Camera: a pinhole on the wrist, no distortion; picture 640 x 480 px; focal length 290.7 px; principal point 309.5 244.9 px. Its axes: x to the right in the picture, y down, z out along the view. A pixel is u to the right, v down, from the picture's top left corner.
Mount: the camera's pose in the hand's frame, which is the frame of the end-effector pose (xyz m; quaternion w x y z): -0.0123 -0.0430 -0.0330 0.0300 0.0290 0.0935 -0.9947
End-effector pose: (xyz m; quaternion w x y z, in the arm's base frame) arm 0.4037 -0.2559 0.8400 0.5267 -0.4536 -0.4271 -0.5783
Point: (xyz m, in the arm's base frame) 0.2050 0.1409 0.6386
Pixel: 492 320
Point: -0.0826 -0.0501 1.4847
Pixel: outside the picture
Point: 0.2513 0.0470 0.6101
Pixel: 565 311
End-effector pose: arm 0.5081 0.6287 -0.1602 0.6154 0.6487 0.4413 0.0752
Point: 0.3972 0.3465 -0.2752
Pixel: 545 371
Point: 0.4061 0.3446 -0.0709
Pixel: outside the picture
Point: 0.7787 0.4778 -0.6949
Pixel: 112 395
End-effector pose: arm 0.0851 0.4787 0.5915 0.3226 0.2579 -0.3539 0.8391
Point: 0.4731 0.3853 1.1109
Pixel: 271 405
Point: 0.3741 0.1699 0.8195
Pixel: 378 245
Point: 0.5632 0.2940 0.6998
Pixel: 522 365
